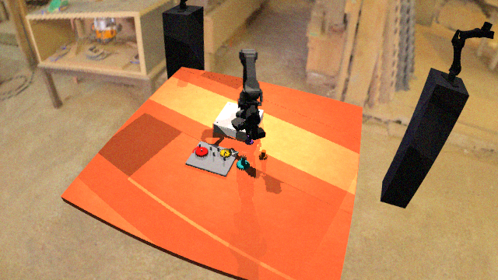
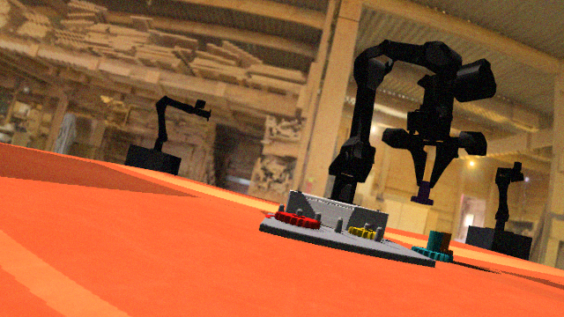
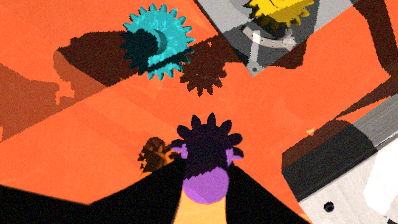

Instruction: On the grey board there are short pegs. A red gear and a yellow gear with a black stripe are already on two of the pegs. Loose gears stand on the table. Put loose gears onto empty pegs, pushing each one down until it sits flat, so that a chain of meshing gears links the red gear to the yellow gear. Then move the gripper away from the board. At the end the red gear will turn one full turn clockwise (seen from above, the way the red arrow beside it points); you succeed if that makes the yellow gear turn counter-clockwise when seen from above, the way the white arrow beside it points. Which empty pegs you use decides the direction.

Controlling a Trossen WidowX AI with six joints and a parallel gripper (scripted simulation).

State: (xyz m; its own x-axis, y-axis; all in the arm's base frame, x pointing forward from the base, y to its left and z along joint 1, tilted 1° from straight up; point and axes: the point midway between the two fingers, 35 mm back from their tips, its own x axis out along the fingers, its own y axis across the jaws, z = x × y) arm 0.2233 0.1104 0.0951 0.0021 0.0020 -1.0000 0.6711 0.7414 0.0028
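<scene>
My gripper tip is now 21 cm to the left of the red gear, 10 cm above it and 9 cm short of it. The rest, counted from my gripper tip: orange gear 10 cm below, 7 cm to the left, 2 cm behind; purple gear 1 cm below; cyan gear 10 cm below, 7 cm ahead.
</scene>
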